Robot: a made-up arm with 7 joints. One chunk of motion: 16 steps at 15 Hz.
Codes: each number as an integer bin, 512 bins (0 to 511) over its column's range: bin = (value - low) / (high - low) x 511, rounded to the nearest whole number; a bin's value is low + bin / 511 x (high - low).
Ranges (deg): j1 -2..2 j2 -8..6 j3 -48..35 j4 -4..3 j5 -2..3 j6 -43..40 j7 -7..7
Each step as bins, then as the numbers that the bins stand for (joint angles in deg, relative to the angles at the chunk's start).
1 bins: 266 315 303 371 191 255 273
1 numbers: 0.08 0.63 1.22 1.08 -0.13 -1.58 0.48
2 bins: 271 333 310 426 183 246 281
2 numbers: 0.12 1.12 2.35 1.84 -0.21 -3.04 0.70
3 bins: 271 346 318 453 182 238 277
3 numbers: 0.12 1.48 3.65 2.21 -0.22 -4.34 0.59
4 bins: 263 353 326 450 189 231 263
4 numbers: 0.06 1.67 4.95 2.16 -0.15 -5.48 0.21
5 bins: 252 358 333 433 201 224 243
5 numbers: -0.03 1.81 6.09 1.93 -0.03 -6.62 -0.34
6 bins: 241 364 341 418 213 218 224
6 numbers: -0.11 1.97 7.39 1.73 0.08 -7.59 -0.86
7 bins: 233 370 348 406 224 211 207
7 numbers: -0.18 2.14 8.52 1.56 0.19 -8.73 -1.33
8 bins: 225 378 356 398 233 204 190
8 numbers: -0.24 2.36 9.82 1.45 0.28 -9.86 -1.79
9 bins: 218 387 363 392 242 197 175
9 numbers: -0.29 2.60 10.96 1.37 0.37 -11.00 -2.21
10 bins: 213 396 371 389 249 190 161
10 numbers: -0.33 2.85 12.26 1.33 0.44 -12.14 -2.59
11 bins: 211 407 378 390 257 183 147
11 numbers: -0.35 3.15 13.40 1.34 0.51 -13.28 -2.97
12 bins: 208 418 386 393 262 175 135
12 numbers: -0.37 3.45 14.70 1.38 0.56 -14.58 -3.30
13 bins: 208 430 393 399 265 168 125
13 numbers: -0.37 3.78 15.83 1.47 0.59 -15.71 -3.58
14 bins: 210 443 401 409 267 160 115
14 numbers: -0.36 4.14 17.13 1.60 0.61 -17.01 -3.85
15 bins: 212 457 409 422 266 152 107
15 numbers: -0.34 4.52 18.43 1.78 0.60 -18.31 -4.07
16 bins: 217 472 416 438 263 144 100
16 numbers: -0.30 4.93 19.57 2.00 0.57 -19.61 -4.26
